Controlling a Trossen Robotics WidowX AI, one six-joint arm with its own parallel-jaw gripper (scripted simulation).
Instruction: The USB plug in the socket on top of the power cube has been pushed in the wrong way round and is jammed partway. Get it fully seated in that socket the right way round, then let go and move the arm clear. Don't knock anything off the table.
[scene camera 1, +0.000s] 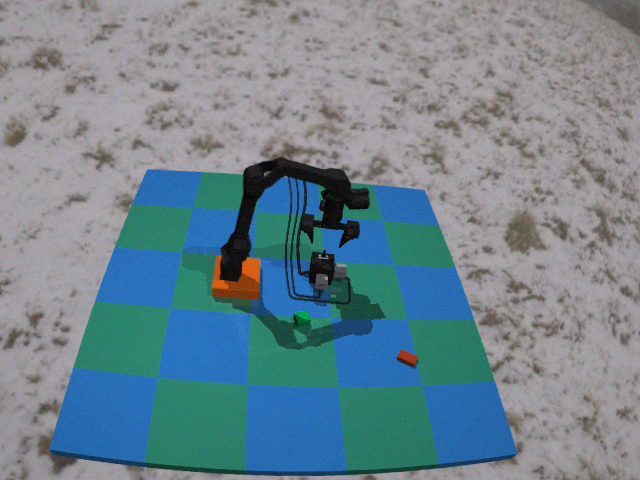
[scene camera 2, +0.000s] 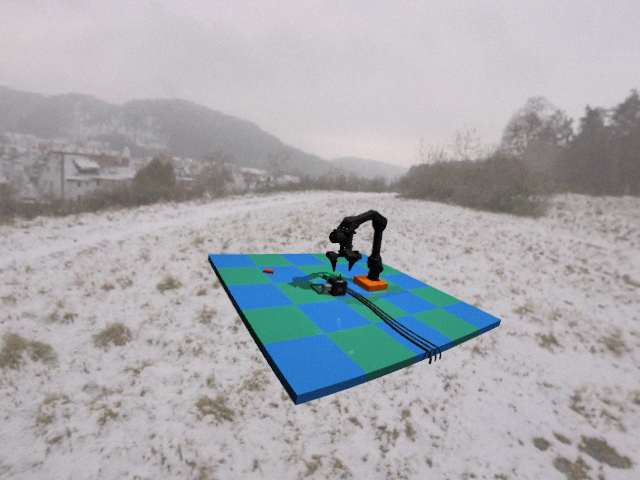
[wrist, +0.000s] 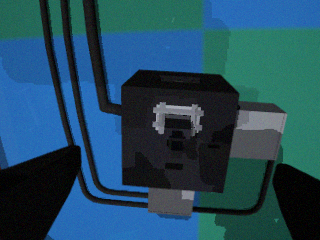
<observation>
The gripper (scene camera 1: 325, 245) is open and holds nothing. Also in view: a dark USB plug (wrist: 177, 129), a black power cube (scene camera 1: 321, 266) and a silver-framed socket (wrist: 162, 111).
The gripper also shows in the wrist view (wrist: 177, 163). The black power cube shows as well in the wrist view (wrist: 146, 162).
</observation>
